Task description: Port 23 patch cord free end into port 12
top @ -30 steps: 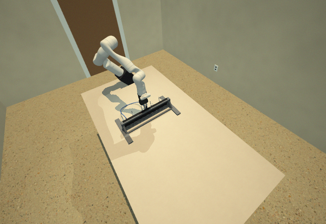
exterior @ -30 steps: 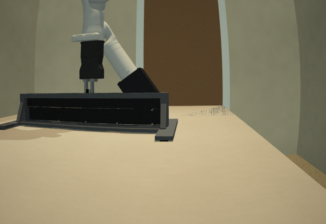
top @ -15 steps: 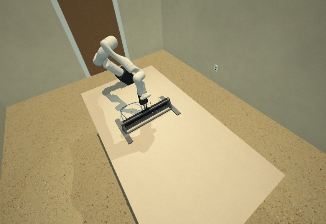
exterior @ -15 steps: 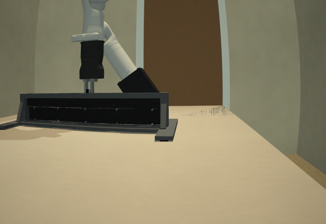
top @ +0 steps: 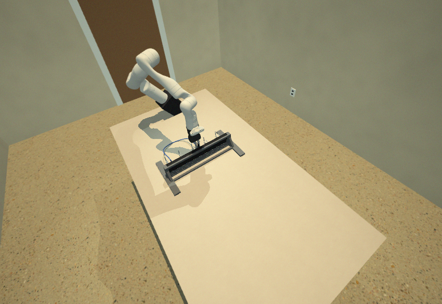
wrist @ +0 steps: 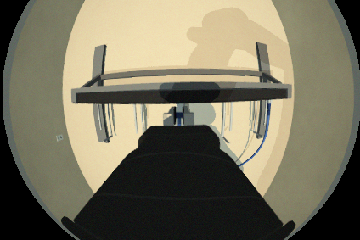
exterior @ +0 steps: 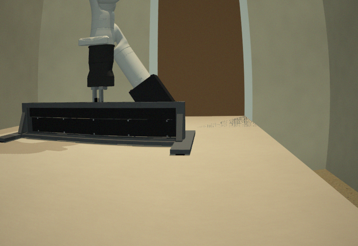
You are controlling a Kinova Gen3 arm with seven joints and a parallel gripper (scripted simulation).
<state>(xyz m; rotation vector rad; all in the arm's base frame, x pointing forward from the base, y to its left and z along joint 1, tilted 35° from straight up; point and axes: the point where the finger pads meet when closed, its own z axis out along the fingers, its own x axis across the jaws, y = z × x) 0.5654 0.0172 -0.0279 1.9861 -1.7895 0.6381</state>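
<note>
Now: hand 10 mm short of the plug and 10 mm above it.
</note>
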